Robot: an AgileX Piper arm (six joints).
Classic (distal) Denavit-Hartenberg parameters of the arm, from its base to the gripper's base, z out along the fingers. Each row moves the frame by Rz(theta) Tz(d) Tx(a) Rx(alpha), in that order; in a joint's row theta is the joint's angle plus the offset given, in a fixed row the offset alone. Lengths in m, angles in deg.
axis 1: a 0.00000  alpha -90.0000  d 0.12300  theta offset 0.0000
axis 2: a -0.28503  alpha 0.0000  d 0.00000  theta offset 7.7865
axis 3: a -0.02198  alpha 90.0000  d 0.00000  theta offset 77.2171
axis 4: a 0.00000  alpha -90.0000  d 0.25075  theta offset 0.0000
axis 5: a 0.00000  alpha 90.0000  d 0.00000  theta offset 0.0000
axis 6: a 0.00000  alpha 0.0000  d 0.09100  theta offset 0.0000
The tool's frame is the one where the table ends.
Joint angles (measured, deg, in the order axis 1, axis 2, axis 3, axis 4, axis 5, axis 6), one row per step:
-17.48, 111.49, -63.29, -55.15, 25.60, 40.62
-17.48, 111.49, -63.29, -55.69, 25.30, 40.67
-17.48, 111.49, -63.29, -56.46, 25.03, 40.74
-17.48, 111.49, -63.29, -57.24, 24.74, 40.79
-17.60, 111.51, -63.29, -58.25, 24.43, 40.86
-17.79, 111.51, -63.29, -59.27, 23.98, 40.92
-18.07, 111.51, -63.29, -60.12, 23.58, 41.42
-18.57, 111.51, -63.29, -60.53, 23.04, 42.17
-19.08, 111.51, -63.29, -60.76, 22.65, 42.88
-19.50, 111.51, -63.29, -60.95, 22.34, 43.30
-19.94, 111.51, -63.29, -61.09, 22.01, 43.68
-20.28, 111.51, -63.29, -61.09, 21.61, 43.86
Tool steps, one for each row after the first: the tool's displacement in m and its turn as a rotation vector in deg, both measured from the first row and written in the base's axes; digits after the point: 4 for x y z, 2 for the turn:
0.0005, 0.0000, 0.0003, -0.25, -0.12, 0.51
0.0011, -0.0002, 0.0006, -0.66, -0.17, 1.15
0.0017, -0.0003, 0.0010, -1.07, -0.23, 1.82
0.0021, -0.0012, 0.0013, -1.61, -0.23, 2.53
0.0024, -0.0025, 0.0017, -2.12, -0.34, 3.27
0.0025, -0.0042, 0.0021, -2.36, -0.65, 3.43
0.0019, -0.0070, 0.0023, -2.14, -1.28, 2.96
0.0011, -0.0099, 0.0025, -1.88, -1.83, 2.29
0.0004, -0.0123, 0.0026, -1.73, -2.19, 1.87
-0.0003, -0.0148, 0.0026, -1.55, -2.56, 1.43
-0.0007, -0.0165, 0.0027, -1.33, -2.92, 1.20

